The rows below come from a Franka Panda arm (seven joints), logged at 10 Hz.
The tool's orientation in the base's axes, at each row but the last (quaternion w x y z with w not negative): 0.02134 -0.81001 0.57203 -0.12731; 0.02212 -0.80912 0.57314 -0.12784; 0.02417 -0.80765 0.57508 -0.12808; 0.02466 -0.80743 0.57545 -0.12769; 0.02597 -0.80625 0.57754 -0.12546; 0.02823 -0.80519 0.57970 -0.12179; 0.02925 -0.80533 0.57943 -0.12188; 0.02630 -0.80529 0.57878 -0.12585
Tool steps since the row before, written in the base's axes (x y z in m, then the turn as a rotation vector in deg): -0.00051 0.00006 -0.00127 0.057 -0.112 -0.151; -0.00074 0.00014 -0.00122 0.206 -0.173 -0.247; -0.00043 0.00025 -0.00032 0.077 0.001 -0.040; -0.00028 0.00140 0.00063 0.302 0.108 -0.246; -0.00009 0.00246 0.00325 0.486 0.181 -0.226; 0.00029 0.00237 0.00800 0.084 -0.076 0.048; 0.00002 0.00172 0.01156 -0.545 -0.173 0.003; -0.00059 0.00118 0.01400 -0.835 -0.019 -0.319
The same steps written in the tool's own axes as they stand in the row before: -0.00045 0.00068 0.00110 0.095 0.013 0.172; -0.00058 0.00086 0.00099 0.181 -0.086 0.306; -0.00042 0.00037 0.00018 0.015 -0.064 0.057; -0.00128 -0.00033 -0.00082 -0.053 -0.269 0.297; -0.00177 -0.00134 -0.00342 -0.062 -0.467 0.313; -0.00084 -0.00254 -0.00791 0.104 -0.062 -0.020; 0.00027 -0.00276 -0.01135 0.000 0.561 -0.112; 0.00113 -0.00247 -0.01380 -0.286 0.839 0.116
